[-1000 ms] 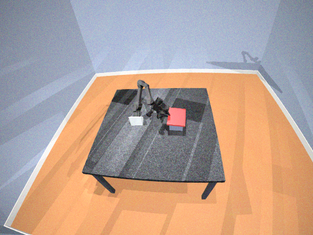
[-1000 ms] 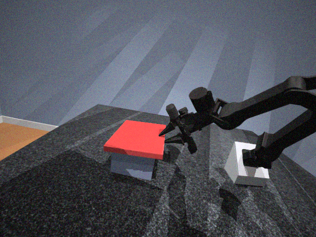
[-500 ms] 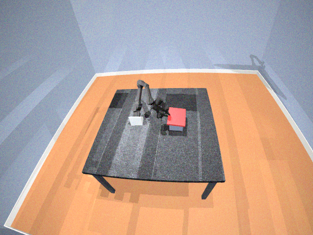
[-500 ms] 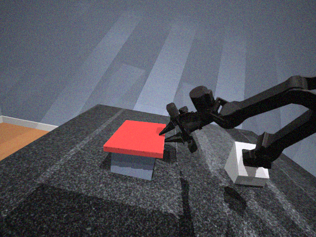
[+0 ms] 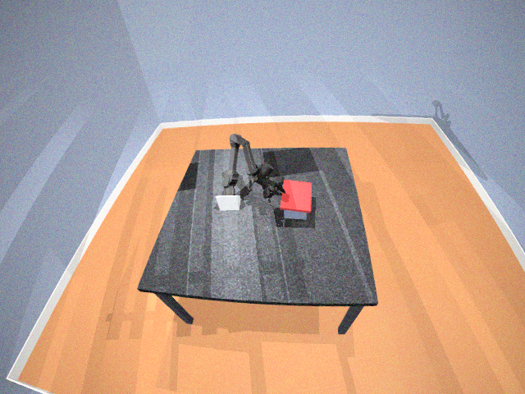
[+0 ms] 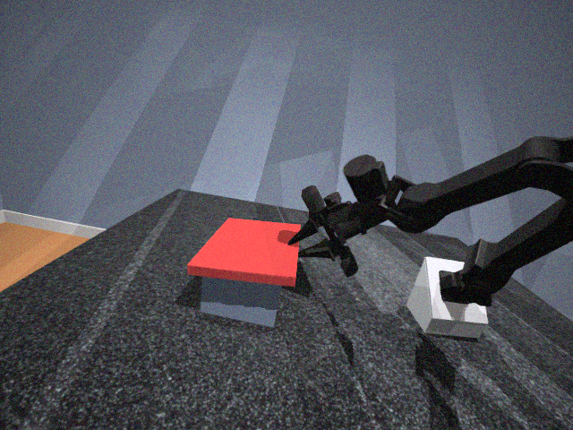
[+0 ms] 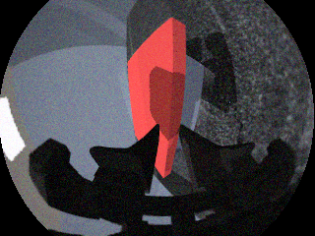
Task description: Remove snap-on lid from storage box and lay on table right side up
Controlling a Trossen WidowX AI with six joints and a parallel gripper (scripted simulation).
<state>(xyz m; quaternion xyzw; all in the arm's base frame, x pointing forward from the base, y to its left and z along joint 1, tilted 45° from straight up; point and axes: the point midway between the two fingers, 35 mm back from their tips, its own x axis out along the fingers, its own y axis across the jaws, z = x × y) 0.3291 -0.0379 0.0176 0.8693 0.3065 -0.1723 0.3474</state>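
Now: the red lid 80 mm ahead of my gripper tip and 10 mm to the right of it. Round my gripper tip: grey-blue storage box: 80 mm ahead, 10 mm to the right, 60 mm below.
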